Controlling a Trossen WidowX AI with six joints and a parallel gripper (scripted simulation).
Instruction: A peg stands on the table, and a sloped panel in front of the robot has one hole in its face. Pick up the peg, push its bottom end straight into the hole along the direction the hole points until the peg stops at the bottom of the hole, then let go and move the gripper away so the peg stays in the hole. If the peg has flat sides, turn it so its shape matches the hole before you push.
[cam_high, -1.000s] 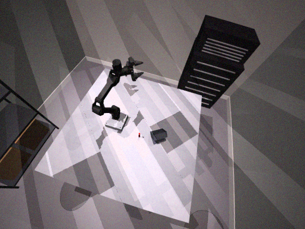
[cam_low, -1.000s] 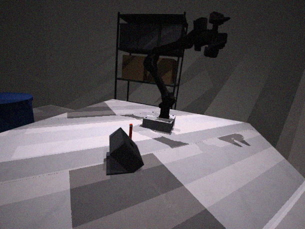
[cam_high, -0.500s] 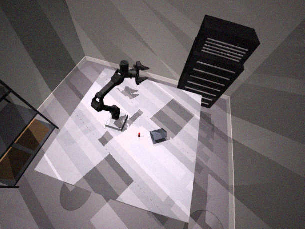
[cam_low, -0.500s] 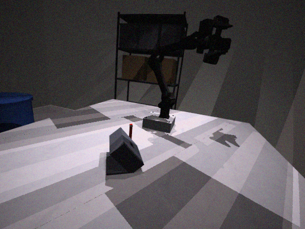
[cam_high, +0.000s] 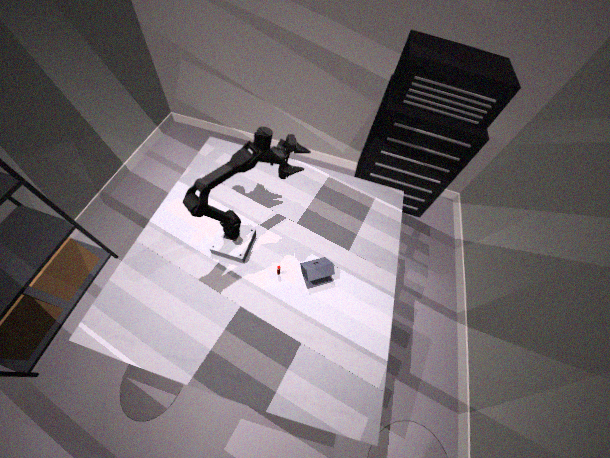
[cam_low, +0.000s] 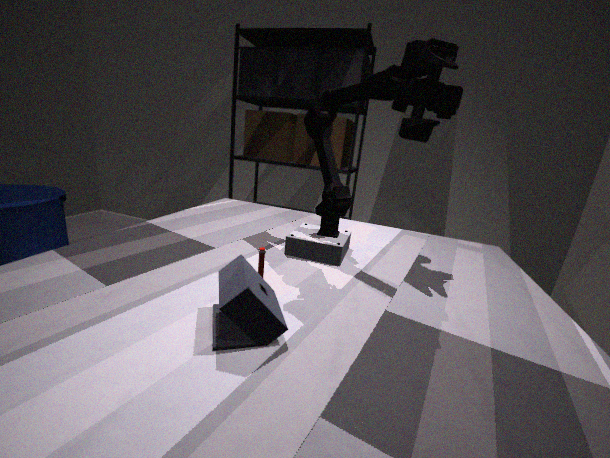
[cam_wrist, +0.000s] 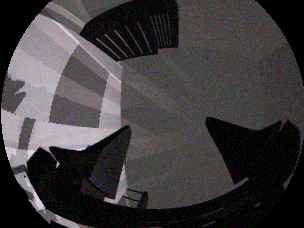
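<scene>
Right now the red peg is 3 cm behind my gripper tip, 33 cm to the right of it and 38 cm below it. Round my gripper tip: dark sloped panel block 15 cm ahead, 28 cm to the right, 39 cm below.
</scene>
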